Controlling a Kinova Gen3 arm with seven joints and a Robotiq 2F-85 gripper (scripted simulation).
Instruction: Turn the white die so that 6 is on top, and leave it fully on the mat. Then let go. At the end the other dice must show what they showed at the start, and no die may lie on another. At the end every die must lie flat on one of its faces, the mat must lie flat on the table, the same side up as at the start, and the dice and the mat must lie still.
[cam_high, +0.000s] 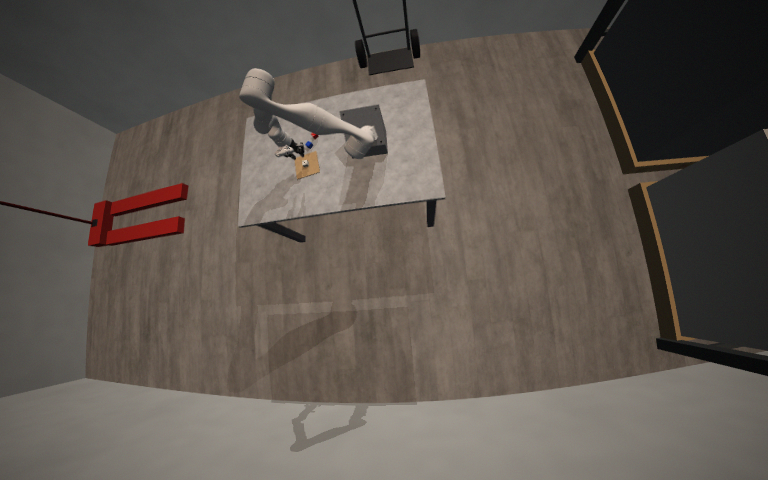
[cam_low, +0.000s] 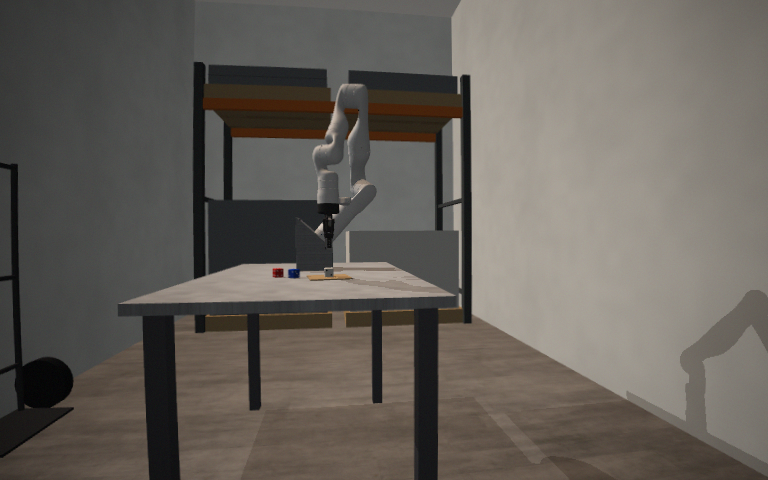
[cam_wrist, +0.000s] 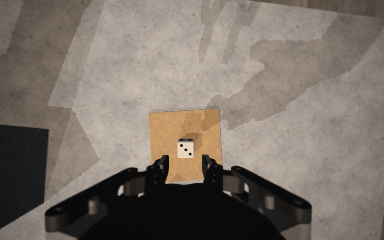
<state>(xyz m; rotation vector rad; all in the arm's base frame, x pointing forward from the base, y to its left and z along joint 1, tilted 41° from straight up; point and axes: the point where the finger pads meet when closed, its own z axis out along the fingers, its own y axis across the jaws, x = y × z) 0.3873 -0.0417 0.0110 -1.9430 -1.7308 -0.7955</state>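
Now: the white die 10 cm below my hand. Also, from my hand: tan mat 11 cm below; then red die 17 cm to the right, 10 cm below, 8 cm behind; then blue die 12 cm to the right, 10 cm below, 4 cm behind.
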